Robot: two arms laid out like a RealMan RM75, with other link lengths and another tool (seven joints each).
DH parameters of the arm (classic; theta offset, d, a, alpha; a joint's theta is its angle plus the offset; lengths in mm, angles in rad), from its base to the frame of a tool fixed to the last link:
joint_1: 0 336.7 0 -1.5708
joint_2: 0 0 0 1.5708
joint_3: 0 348.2 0 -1.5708
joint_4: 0 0 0 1.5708
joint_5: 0 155.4 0 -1.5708
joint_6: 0 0 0 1.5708
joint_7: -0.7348 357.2 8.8 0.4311
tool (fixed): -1.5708 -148 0 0
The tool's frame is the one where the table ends.
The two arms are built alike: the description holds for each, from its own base.
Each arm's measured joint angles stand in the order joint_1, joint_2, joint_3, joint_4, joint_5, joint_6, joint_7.
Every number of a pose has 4 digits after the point. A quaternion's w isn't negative.
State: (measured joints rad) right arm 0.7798 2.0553 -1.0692 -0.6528 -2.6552 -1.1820 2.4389; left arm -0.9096 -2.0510 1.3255 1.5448 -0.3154 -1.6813 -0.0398
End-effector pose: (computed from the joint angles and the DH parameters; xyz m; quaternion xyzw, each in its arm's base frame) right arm 0.3439 0.3495 -0.0551 -0.7008 -0.5917 -0.3916 0.0738; left arm -0.1317 0.4874 0.0255 0.1196 -0.8571 -0.2670 0.4241
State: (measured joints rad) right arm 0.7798 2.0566 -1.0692 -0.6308 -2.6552 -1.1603 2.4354; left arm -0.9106 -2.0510 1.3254 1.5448 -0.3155 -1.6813 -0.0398
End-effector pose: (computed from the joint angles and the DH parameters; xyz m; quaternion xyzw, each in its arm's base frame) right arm 0.3466 0.3487 -0.0576 -0.7018 -0.5892 -0.3935 0.0733; left arm -0.1312 0.4875 0.0255 0.1192 -0.8572 -0.2672 0.4239
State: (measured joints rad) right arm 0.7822 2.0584 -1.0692 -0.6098 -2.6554 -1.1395 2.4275; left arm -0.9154 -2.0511 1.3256 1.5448 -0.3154 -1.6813 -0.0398
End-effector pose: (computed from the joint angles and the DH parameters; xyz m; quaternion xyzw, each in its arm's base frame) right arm 0.3486 0.3485 -0.0602 -0.7008 -0.5897 -0.3948 0.0730; left arm -0.1289 0.4881 0.0255 0.1170 -0.8574 -0.2681 0.4233
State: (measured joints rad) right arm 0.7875 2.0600 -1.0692 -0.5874 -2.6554 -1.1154 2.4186; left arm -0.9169 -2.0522 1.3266 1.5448 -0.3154 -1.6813 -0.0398
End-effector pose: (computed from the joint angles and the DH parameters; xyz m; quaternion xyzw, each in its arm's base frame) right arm 0.3499 0.3497 -0.0627 -0.6984 -0.5912 -0.3967 0.0738; left arm -0.1279 0.4879 0.0248 0.1159 -0.8577 -0.2680 0.4232
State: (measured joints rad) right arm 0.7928 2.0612 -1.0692 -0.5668 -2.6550 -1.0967 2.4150; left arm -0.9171 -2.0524 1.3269 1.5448 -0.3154 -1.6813 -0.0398
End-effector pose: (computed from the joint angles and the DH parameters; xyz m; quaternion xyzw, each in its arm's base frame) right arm 0.3505 0.3502 -0.0650 -0.6979 -0.5909 -0.3978 0.0737; left arm -0.1278 0.4879 0.0246 0.1157 -0.8578 -0.2679 0.4232
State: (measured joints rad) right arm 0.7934 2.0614 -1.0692 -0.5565 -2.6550 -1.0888 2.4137; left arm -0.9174 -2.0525 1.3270 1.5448 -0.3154 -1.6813 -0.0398
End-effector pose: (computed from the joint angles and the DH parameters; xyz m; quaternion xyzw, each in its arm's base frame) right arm 0.3517 0.3495 -0.0660 -0.6986 -0.5899 -0.3983 0.0727; left arm -0.1276 0.4879 0.0246 0.1155 -0.8578 -0.2679 0.4231
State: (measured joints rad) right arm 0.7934 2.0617 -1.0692 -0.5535 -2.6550 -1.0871 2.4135; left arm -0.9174 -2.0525 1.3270 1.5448 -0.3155 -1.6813 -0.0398
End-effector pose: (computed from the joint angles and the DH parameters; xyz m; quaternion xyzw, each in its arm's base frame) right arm 0.3519 0.3490 -0.0664 -0.6991 -0.5895 -0.3982 0.0722; left arm -0.1276 0.4879 0.0245 0.1155 -0.8578 -0.2679 0.4231
